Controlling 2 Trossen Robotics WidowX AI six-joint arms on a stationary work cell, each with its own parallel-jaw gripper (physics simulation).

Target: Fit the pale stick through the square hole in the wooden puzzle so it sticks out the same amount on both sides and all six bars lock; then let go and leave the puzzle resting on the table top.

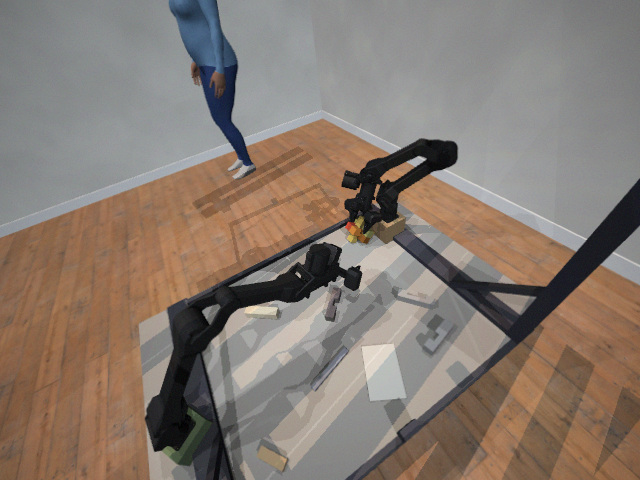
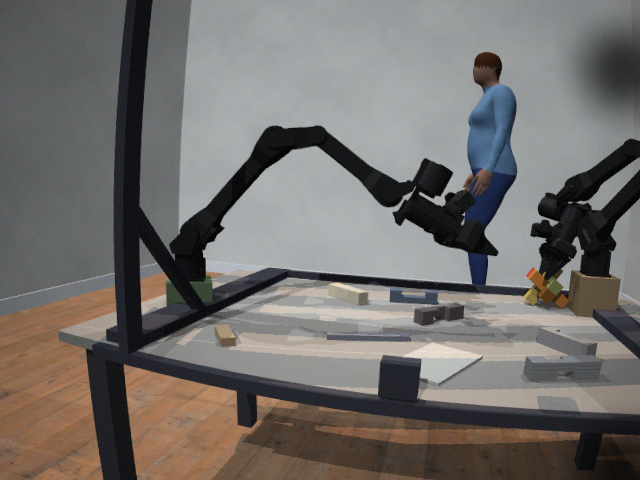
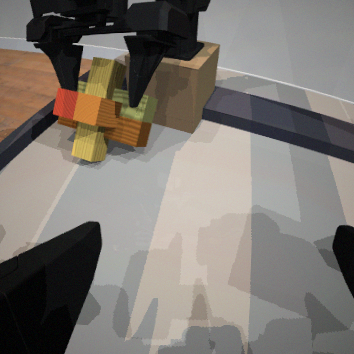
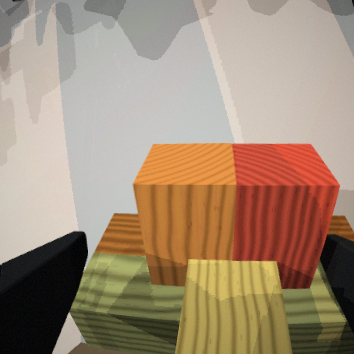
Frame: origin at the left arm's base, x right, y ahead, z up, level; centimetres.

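Seen in the pictures: left gripper, between the fingertips: [image 1: 348,261] [image 2: 488,251] [image 3: 221,236]; right gripper, between the fingertips: [image 1: 357,228] [image 2: 542,279] [image 3: 99,103] [image 4: 207,246]; left arm's base, origin of its link: [image 1: 178,430] [image 2: 189,278]; right arm's base, origin of its link: [image 1: 388,216] [image 2: 595,274] [image 3: 174,48].
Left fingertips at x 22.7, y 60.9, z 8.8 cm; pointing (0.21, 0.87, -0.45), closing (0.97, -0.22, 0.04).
Note:
Offsets run from my left fingertips to a thing's top centre.
The wooden puzzle [image 1: 355,231] [image 2: 542,287] [image 3: 91,108] [image 4: 187,220], a cluster of crossed orange, red, yellow, green and brown-orange bars, rests tilted beside the wooden base block. My right gripper [image 1: 360,222] [image 2: 549,273] [image 3: 99,103] [image 4: 207,246] is open, pointing down, its fingers on either side of the puzzle's upper bars. The pale stick @(dx -24.7, dy -22.7, dz -12.1 cm) [image 1: 262,312] [image 2: 347,293] lies on the table apart from it. My left gripper [image 1: 353,276] [image 2: 492,252] [image 3: 221,236] is open and empty above the table, away from the puzzle. I cannot make out the square hole.
A tan block @(dx +1.2, dy -54.9, dz -13.5 cm) [image 1: 272,457] [image 2: 225,335], a dark notched bar @(dx -2.3, dy -9.9, dz -12.1 cm) [image 1: 332,303] [image 2: 439,313], grey notched pieces @(dx +32.2, dy -7.9, dz -12.1 cm) [image 1: 438,335] [image 2: 562,367], a thin bar @(dx +5.5, dy -29.6, dz -14.0 cm) [image 1: 329,368] [image 2: 368,336] and a white sheet @(dx +19.6, dy -23.9, dz -14.5 cm) [image 1: 383,372] [image 2: 444,359] lie on the table. The wooden base block @(dx +4.5, dy +32.0, dz -5.4 cm) [image 3: 181,90] [image 2: 594,293] stands close to the puzzle.

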